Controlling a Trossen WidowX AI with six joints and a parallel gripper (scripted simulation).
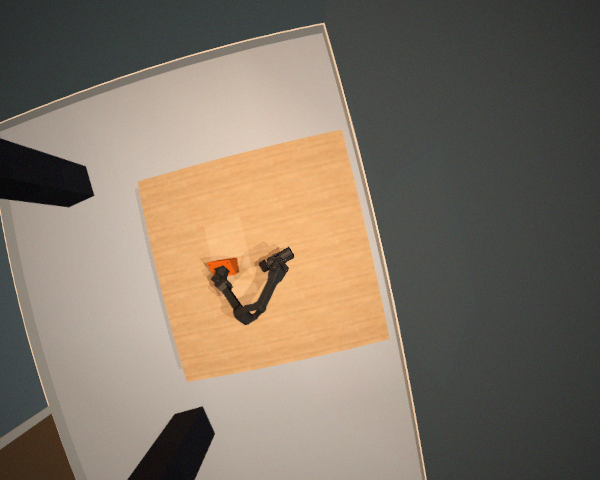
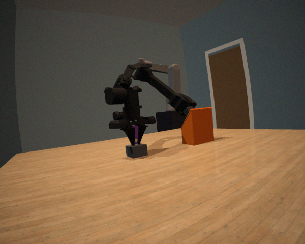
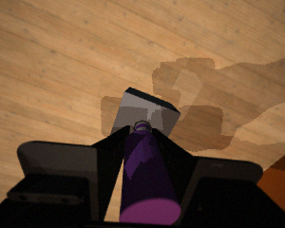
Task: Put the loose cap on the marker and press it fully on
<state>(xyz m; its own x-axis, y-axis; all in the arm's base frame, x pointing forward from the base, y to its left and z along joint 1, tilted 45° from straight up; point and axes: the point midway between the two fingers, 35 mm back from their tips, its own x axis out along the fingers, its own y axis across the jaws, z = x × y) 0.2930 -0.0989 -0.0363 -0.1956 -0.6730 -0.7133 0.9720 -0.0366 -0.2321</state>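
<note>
The purple cap lies 5 cm above my gripper tip. From my gripper tip the other things lie so: dark grey holder block: 2 cm below.
</note>
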